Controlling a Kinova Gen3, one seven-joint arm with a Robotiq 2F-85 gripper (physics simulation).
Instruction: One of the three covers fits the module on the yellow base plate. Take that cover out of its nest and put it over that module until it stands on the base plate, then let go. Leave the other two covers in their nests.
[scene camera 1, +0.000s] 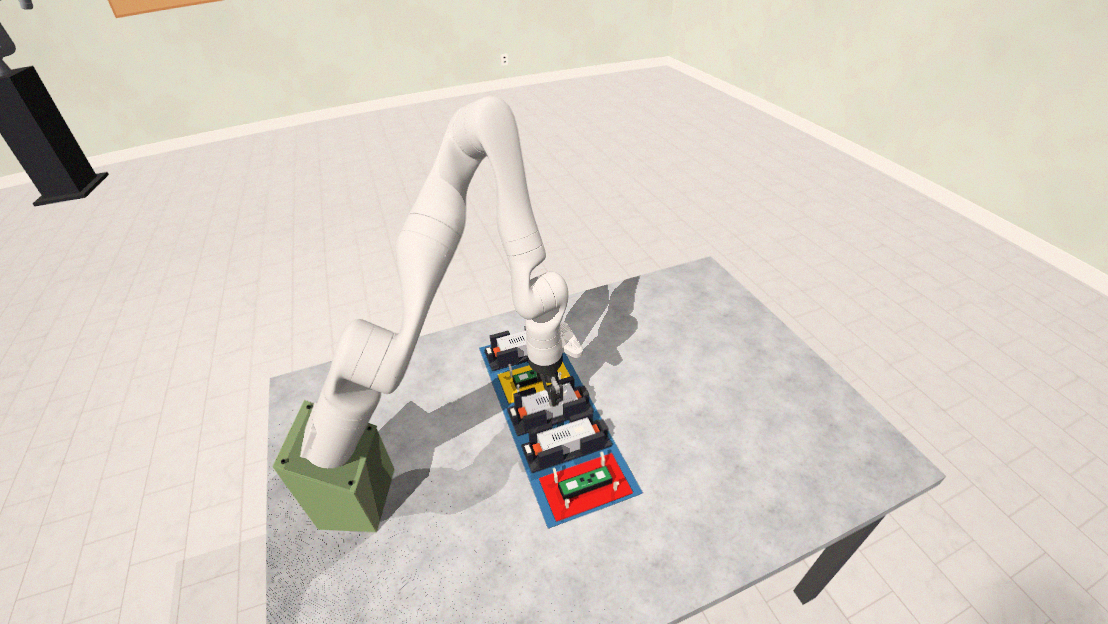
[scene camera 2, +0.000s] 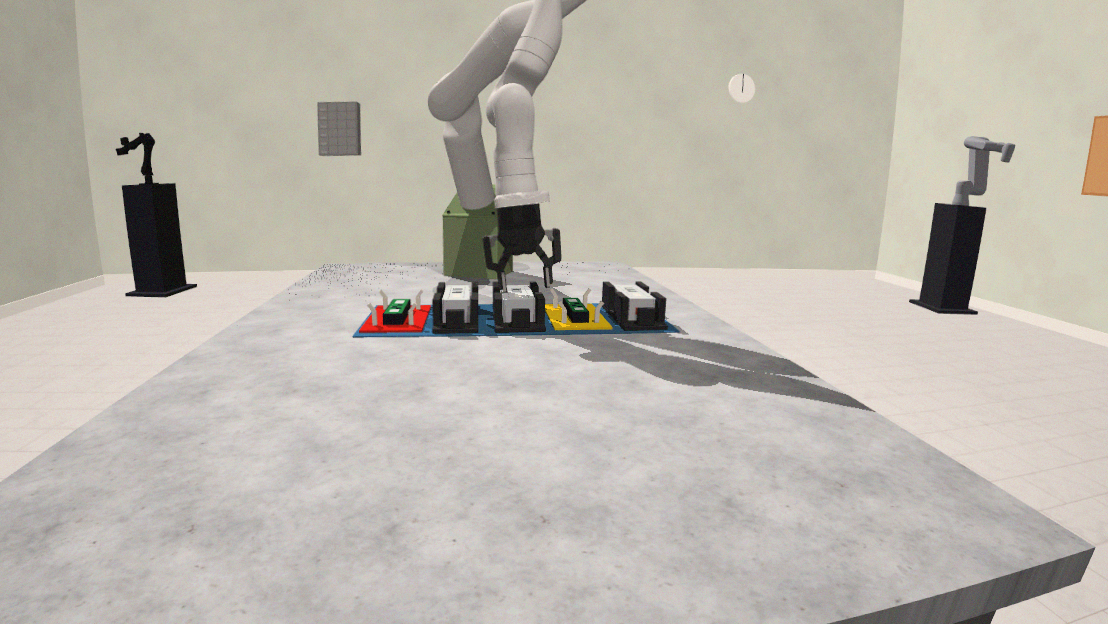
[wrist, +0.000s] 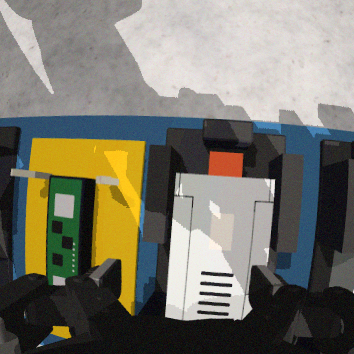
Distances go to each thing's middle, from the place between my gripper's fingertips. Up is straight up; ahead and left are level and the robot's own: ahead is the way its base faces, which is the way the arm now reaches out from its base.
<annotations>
Right now my hand is 20 mm past the yellow base plate (scene camera 2: 554, 314), 90 mm to the right of it and 50 mm above it. Also, from my hand: red base plate (scene camera 1: 606, 494): 30 mm ahead, 230 mm to the right, 50 mm below.
</annotations>
